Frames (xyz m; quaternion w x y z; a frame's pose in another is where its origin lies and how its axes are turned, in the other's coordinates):
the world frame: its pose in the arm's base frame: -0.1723 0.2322 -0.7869 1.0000 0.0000 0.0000 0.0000
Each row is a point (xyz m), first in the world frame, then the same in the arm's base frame.
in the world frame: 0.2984 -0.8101 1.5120
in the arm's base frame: 0.1261 -0.5779 0.7251
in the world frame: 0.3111 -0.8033 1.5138
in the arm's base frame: 0.1388 -0.5711 0.7269
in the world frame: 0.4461 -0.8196 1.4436
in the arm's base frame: 0.2738 -0.5874 0.6567
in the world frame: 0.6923 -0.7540 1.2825
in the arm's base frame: 0.5200 -0.5218 0.4956
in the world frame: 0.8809 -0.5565 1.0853
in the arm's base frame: 0.7086 -0.3243 0.2984
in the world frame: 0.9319 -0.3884 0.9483
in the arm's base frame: 0.7596 -0.1562 0.1614
